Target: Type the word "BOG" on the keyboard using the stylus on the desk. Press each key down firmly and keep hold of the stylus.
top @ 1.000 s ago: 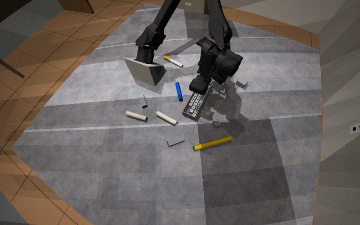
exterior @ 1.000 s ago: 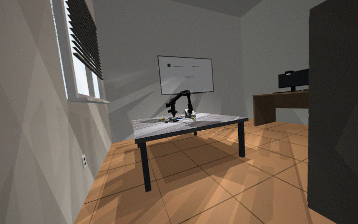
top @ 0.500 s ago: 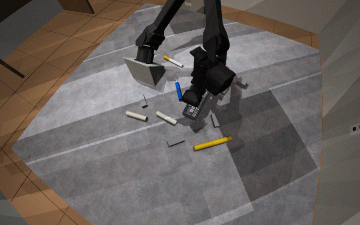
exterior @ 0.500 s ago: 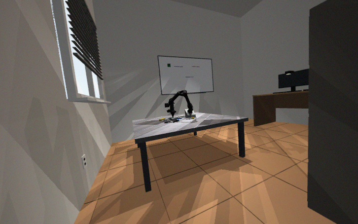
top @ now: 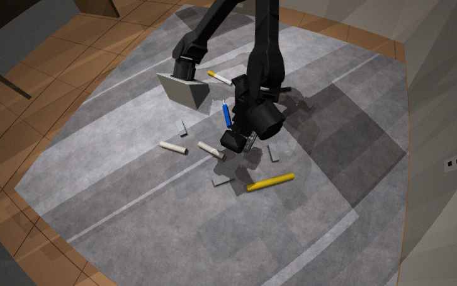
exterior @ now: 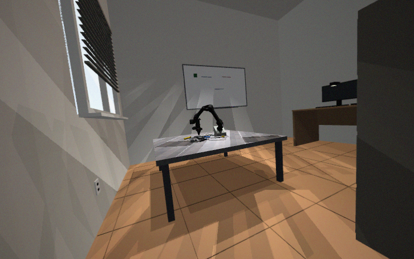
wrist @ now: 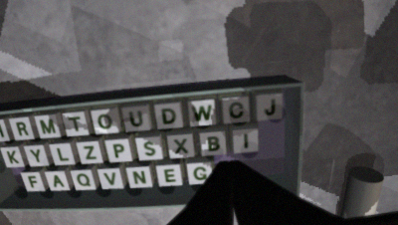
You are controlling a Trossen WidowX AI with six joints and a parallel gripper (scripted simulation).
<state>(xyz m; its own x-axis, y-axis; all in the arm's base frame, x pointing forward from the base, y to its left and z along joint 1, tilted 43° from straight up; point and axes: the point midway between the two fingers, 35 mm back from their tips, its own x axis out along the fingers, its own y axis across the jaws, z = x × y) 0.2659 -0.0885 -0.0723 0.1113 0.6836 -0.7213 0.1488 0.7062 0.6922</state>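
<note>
Now: the blue stylus 10 cm to the left of my gripper tip, 10 cm behind it and 3 cm below it. From my gripper tip the other things lie so: yellow cylinder: 12 cm ahead, 11 cm to the right, 3 cm below; white-and-yellow cylinder: 24 cm to the left, 19 cm behind, 3 cm below; blue-and-black marker: 22 cm to the left, 3 cm below, 3 cm ahead.
</note>
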